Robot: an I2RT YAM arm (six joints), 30 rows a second.
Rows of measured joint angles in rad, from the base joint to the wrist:
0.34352, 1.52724, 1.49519, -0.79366, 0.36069, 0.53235
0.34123, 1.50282, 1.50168, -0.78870, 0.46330, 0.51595
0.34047, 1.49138, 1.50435, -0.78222, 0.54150, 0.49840
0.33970, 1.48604, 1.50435, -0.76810, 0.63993, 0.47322
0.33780, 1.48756, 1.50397, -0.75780, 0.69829, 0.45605
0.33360, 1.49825, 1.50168, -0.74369, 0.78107, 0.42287
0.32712, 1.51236, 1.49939, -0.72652, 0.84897, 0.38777
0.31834, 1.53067, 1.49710, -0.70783, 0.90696, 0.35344
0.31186, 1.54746, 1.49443, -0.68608, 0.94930, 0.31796
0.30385, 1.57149, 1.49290, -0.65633, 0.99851, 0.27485
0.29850, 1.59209, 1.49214, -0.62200, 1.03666, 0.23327
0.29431, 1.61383, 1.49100, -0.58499, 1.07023, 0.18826
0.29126, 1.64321, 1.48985, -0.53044, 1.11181, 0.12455
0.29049, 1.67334, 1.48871, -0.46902, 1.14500, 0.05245
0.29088, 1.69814, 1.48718, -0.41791, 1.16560, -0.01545
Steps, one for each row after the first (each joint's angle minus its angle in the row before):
-0.00229, -0.02442, 0.00649, 0.00496, 0.10261, -0.01640
-0.00076, -0.01144, 0.00267, 0.00648, 0.07820, -0.01755
-0.00077, -0.00534, 0.00000, 0.01412, 0.09843, -0.02518
-0.00190, 0.00152, -0.00038, 0.01030, 0.05836, -0.01717
-0.00420, 0.01069, -0.00229, 0.01411, 0.08278, -0.03318
-0.00648, 0.01411, -0.00229, 0.01717, 0.06790, -0.03510
-0.00878, 0.01831, -0.00229, 0.01869, 0.05799, -0.03433
-0.00648, 0.01679, -0.00267, 0.02175, 0.04234, -0.03548
-0.00801, 0.02403, -0.00153, 0.02975, 0.04921, -0.04311
-0.00535, 0.02060, -0.00076, 0.03433, 0.03815, -0.04158
-0.00419, 0.02174, -0.00114, 0.03701, 0.03357, -0.04501
-0.00305, 0.02938, -0.00115, 0.05455, 0.04158, -0.06371
-0.00077, 0.03013, -0.00114, 0.06142, 0.03319, -0.07210
0.00039, 0.02480, -0.00153, 0.05111, 0.02060, -0.06790

